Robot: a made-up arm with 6 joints. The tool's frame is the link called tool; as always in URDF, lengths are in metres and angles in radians.
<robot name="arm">
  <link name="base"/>
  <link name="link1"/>
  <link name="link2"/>
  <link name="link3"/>
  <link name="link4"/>
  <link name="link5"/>
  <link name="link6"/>
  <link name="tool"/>
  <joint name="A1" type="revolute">
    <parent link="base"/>
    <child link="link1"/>
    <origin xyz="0 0 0.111" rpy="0 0 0"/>
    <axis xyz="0 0 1"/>
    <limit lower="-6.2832" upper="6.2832"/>
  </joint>
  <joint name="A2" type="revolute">
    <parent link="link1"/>
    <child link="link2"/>
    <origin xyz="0 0.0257 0" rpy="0 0 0"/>
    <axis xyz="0 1 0"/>
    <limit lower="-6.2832" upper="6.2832"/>
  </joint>
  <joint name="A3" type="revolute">
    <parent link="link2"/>
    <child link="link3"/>
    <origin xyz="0 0 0.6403" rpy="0 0 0"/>
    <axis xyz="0 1 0"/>
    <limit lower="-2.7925" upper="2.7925"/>
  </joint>
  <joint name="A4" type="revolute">
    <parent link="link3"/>
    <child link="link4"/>
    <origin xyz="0 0 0.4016" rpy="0 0 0"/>
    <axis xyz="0 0 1"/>
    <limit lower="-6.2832" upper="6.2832"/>
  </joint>
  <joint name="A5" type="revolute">
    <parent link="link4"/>
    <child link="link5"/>
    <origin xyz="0 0 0" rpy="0 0 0"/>
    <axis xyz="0 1 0"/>
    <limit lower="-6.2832" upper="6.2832"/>
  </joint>
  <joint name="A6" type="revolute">
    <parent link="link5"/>
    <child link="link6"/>
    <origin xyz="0 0 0.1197" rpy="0 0 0"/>
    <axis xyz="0 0 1"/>
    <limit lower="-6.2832" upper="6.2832"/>
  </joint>
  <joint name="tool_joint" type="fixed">
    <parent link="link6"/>
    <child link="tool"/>
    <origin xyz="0 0 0" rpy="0 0 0"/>
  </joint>
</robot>
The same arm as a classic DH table. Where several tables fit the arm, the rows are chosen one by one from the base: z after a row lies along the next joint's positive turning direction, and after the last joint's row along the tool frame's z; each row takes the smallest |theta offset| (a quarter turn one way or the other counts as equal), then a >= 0, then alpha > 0; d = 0 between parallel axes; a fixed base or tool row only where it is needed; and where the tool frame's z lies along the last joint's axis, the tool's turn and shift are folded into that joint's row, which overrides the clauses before.
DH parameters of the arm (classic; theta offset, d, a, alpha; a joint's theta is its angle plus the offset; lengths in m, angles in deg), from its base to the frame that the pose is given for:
A1: 0 0.111 0 -90
A2: -90 0 0.6403 0
A3: 90 0.0257 0 90
A4: 0 0.4016 0 -90
A5: 0 0 0 90
A6: 0 0.1197 0 0
Joint limits (deg, base to tool): -360..360 -360..360 -160..160 -360..360 -360..360 -360..360

